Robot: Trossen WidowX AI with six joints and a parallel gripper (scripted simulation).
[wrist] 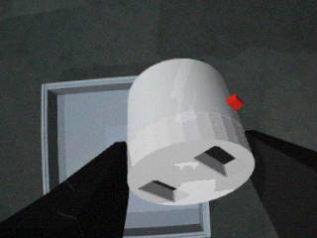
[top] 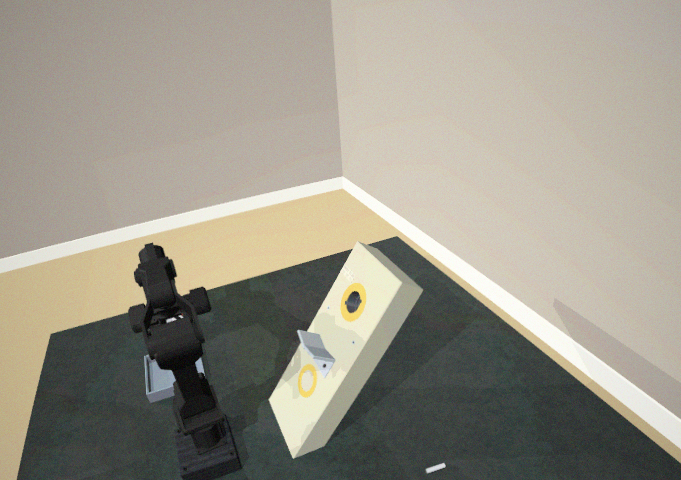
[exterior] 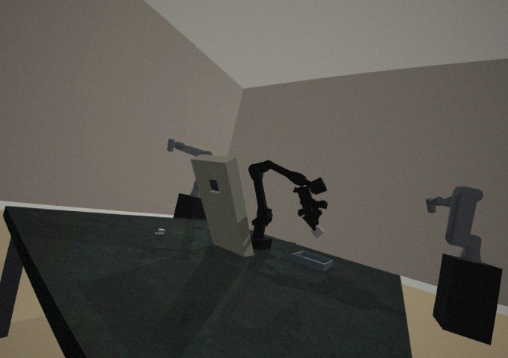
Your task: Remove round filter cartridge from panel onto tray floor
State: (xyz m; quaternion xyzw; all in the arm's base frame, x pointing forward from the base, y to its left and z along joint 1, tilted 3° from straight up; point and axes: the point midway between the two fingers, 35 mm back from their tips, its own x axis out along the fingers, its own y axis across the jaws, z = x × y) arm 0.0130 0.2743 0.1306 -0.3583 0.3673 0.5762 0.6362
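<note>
Now: the grey tray 40 mm behind my gripper tip and 150 mm below it. From my gripper tip the other things lie so: grey ledge 250 mm ahead, 310 mm to the right, 30 mm above; then round filter cartridge right at my gripper tip; then small white piece 360 mm ahead, 570 mm to the right, 150 mm below.
</note>
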